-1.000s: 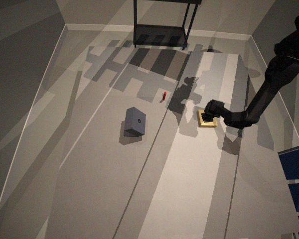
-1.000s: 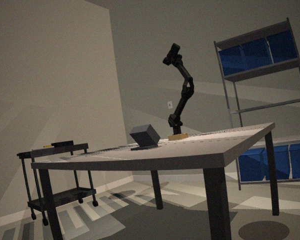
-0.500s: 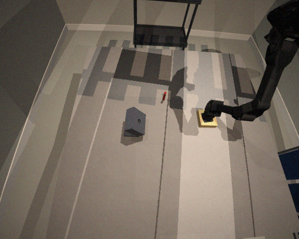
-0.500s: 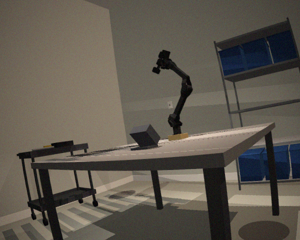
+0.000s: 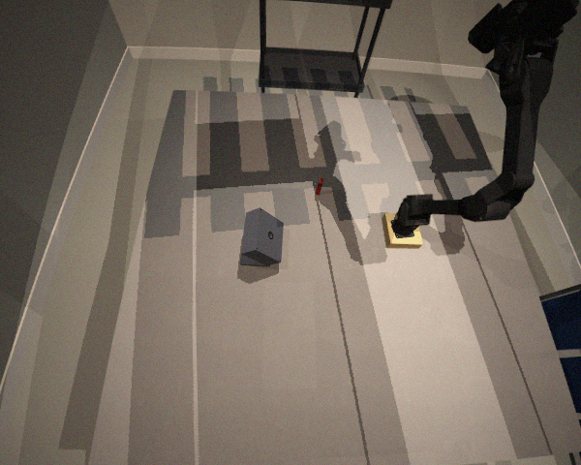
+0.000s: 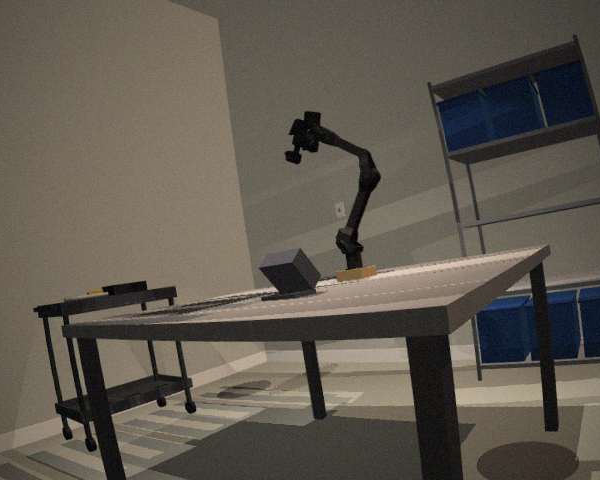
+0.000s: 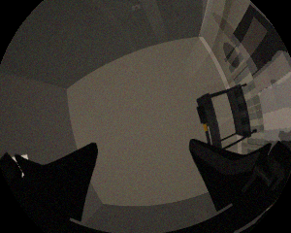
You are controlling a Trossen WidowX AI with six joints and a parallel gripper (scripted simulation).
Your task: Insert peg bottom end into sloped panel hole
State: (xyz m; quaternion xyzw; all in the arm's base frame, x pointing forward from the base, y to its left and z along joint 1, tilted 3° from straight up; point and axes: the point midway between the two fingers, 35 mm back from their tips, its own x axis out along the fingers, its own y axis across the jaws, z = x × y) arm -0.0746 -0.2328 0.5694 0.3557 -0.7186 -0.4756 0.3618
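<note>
My gripper tip is now 550 mm above the red peg, 360 mm short of it and 80 mm to the right of it. Also, from my gripper tip: grey-blue panel block: 570 mm ahead, 540 mm below, 250 mm to the left.
</note>
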